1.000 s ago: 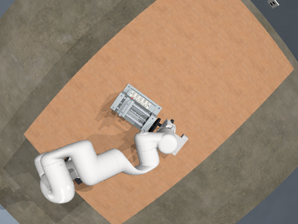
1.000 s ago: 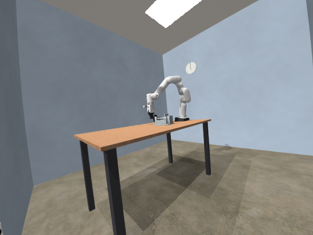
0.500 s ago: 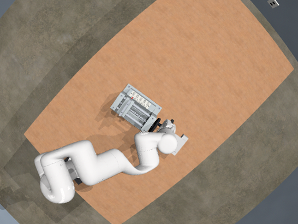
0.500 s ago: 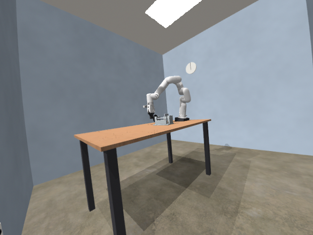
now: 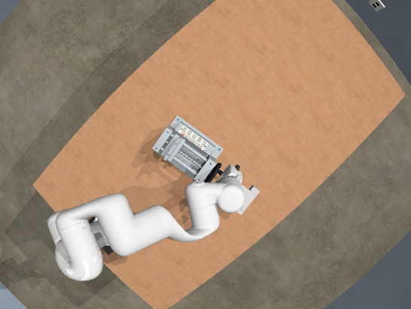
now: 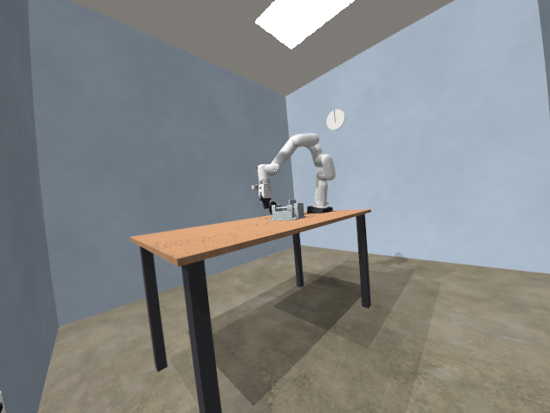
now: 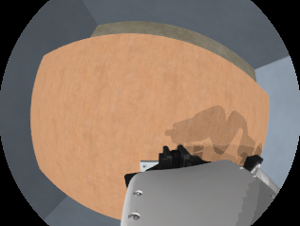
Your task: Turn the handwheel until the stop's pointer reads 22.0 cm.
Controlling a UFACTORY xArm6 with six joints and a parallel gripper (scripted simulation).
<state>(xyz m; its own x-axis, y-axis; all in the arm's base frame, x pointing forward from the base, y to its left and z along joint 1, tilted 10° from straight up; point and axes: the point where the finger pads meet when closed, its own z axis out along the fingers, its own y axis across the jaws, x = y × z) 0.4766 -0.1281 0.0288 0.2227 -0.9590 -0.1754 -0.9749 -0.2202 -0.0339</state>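
The handwheel lies 10 mm behind my hand, 20 mm to the left of it and 10 mm below it.
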